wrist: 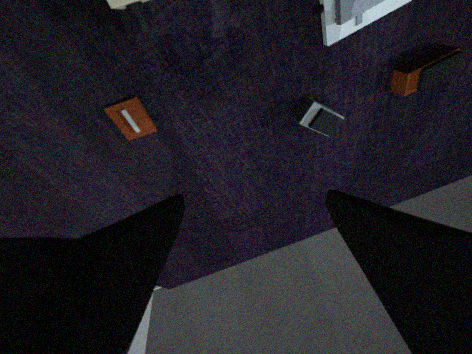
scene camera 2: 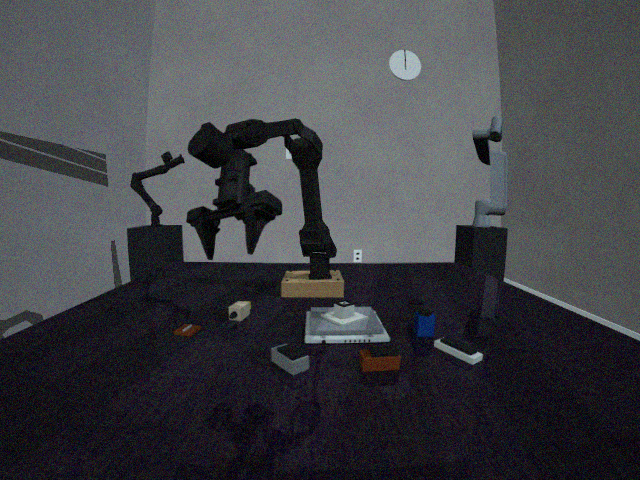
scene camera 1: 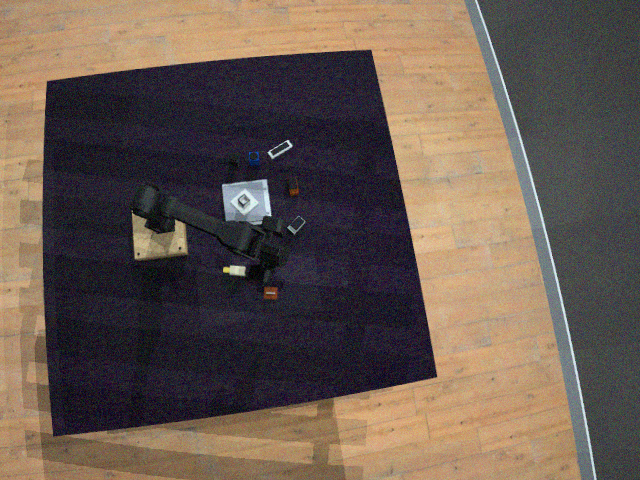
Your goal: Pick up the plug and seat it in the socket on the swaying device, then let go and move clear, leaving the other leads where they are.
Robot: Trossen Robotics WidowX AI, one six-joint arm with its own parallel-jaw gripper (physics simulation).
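Note:
The plug, a cream block (scene camera 1: 237, 270) (scene camera 2: 239, 311) (wrist: 127, 4) with a yellow end in scene camera 1, lies on the dark mat; its edge shows at the top of the wrist view. The device (scene camera 1: 231, 190) (scene camera 2: 316, 330) (wrist: 345, 31) is a pale flat slab. On it a white diamond plate (scene camera 1: 244, 210) (scene camera 2: 336, 319) carries the small square socket (scene camera 1: 244, 199) (scene camera 2: 343, 310). My gripper (scene camera 1: 268, 264) (scene camera 2: 230, 255) (wrist: 254, 198) is open and empty, high above the mat, beyond the plug from the arm's base. Its arm partly covers the area beside the plug in scene camera 1.
An orange block with a white bar (scene camera 1: 270, 293) (scene camera 2: 187, 330) (wrist: 144, 122) lies near the plug. A grey block (scene camera 1: 296, 224) (scene camera 2: 290, 360) (wrist: 307, 114), an orange-brown one (scene camera 1: 294, 191) (scene camera 2: 379, 361) (wrist: 404, 83), a white one (scene camera 1: 270, 154) (scene camera 2: 458, 351) and a blue one (scene camera 1: 253, 157) (scene camera 2: 425, 324) stand around the device.

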